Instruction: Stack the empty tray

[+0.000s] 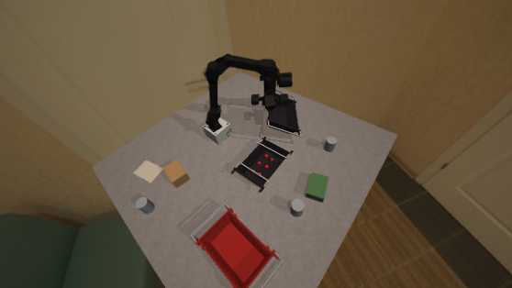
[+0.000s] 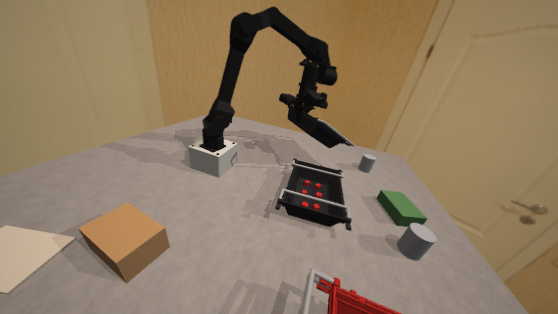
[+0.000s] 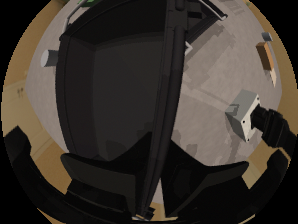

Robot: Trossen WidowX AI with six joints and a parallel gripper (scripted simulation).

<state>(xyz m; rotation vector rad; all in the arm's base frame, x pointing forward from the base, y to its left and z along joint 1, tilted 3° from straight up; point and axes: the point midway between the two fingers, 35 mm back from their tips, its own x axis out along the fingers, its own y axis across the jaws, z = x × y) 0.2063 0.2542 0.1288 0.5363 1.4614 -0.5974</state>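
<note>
My gripper tip is now 50 mm short of the black tray and 60 mm to the right of it. Also, from my gripper tip: brown box 110 mm behind, 570 mm to the right, 150 mm below; green block 420 mm ahead, 80 mm to the right, 160 mm below; beige sheet 260 mm behind, 690 mm to the right, 170 mm below.
</note>
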